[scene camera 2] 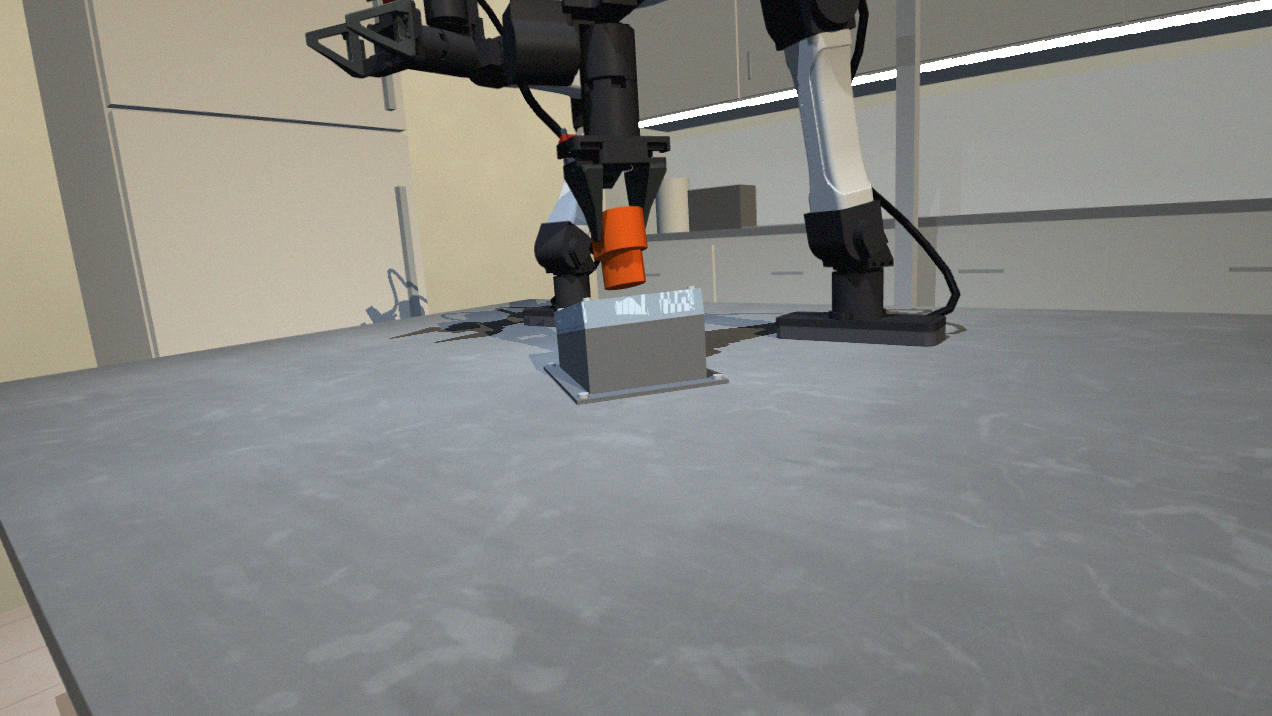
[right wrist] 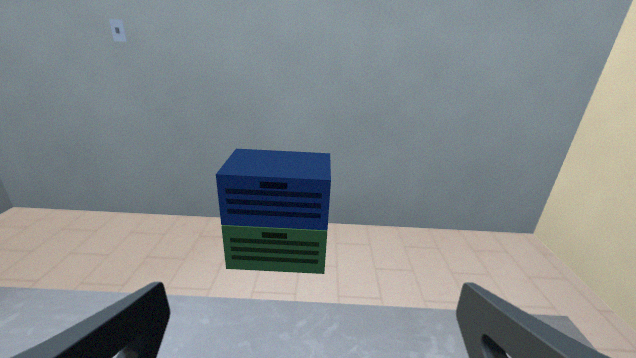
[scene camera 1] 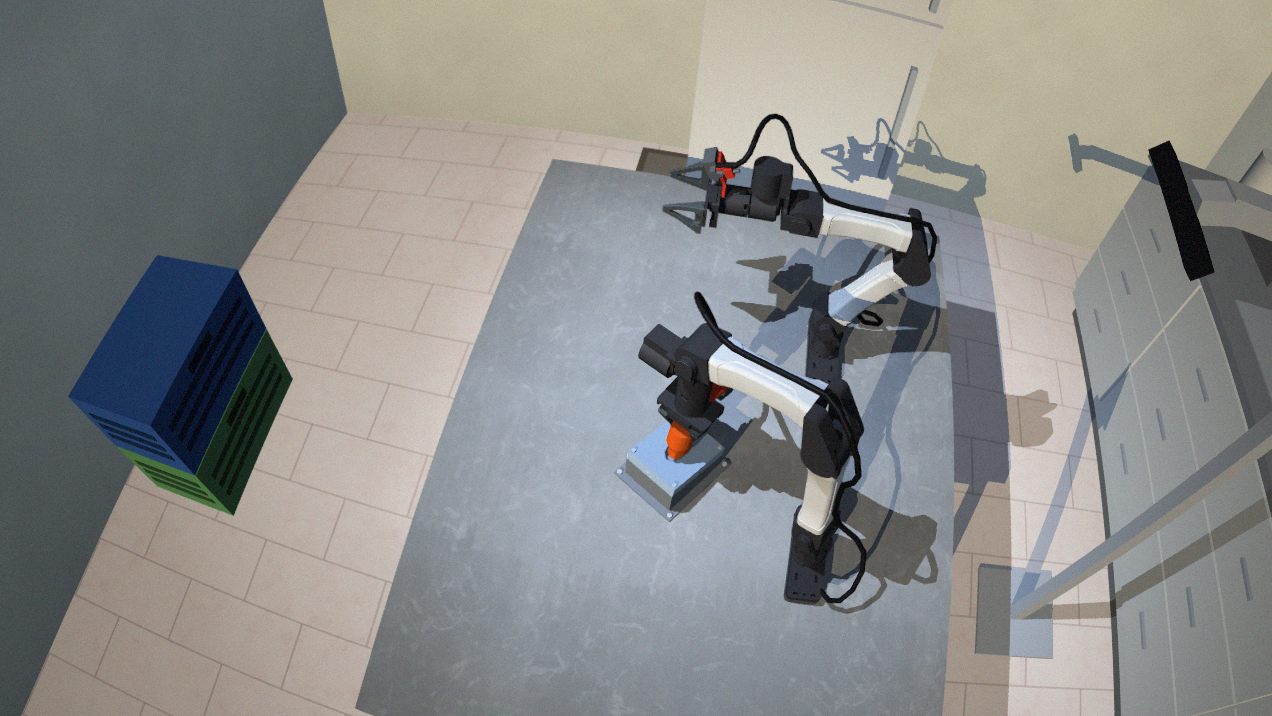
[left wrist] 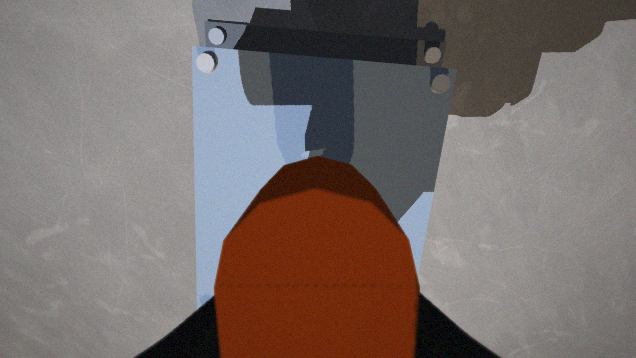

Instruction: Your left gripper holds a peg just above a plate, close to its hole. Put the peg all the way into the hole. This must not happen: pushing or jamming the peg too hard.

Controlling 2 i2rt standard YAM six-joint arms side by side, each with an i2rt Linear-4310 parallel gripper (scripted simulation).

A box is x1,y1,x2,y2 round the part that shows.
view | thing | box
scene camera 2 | left gripper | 556,79,669,241
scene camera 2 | right gripper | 305,0,447,78
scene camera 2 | orange stepped peg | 591,206,647,289
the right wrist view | right gripper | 10,282,609,357
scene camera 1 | left gripper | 657,377,728,441
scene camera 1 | right gripper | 663,151,751,233
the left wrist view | left gripper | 134,293,500,357
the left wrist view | orange stepped peg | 214,156,419,357
